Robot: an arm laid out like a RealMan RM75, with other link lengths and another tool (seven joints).
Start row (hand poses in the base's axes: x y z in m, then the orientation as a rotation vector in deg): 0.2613 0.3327 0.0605 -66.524 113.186 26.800
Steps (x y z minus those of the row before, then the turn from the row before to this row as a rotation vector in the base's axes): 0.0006 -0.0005 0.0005 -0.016 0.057 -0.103; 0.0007 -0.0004 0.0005 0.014 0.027 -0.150; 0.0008 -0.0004 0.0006 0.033 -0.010 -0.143; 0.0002 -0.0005 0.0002 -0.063 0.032 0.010; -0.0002 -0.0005 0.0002 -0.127 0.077 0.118; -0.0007 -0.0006 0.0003 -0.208 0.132 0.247; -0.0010 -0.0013 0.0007 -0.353 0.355 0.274; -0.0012 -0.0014 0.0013 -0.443 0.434 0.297; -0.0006 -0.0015 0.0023 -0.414 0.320 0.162; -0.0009 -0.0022 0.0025 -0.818 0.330 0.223; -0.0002 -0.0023 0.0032 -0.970 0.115 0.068; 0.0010 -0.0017 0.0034 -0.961 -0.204 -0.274; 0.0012 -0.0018 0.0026 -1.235 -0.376 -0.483
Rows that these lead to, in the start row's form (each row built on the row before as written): 0.2619 0.3322 0.0610 -66.426 113.293 26.770; 0.2626 0.3318 0.0615 -66.261 113.384 26.724; 0.2634 0.3314 0.0621 -66.092 113.431 26.675; 0.2636 0.3309 0.0623 -66.141 113.481 26.642; 0.2634 0.3304 0.0625 -66.341 113.545 26.634; 0.2627 0.3298 0.0628 -66.724 113.628 26.653; 0.2617 0.3285 0.0635 -67.221 113.952 26.698; 0.2605 0.3271 0.0648 -67.797 114.371 26.722; 0.2599 0.3256 0.0671 -68.216 114.748 26.628; 0.2590 0.3234 0.0696 -68.946 115.284 26.185; 0.2588 0.3211 0.0728 -69.605 115.783 25.368; 0.2598 0.3194 0.0762 -69.891 116.182 24.169; 0.2610 0.3176 0.0788 -70.112 116.657 22.481
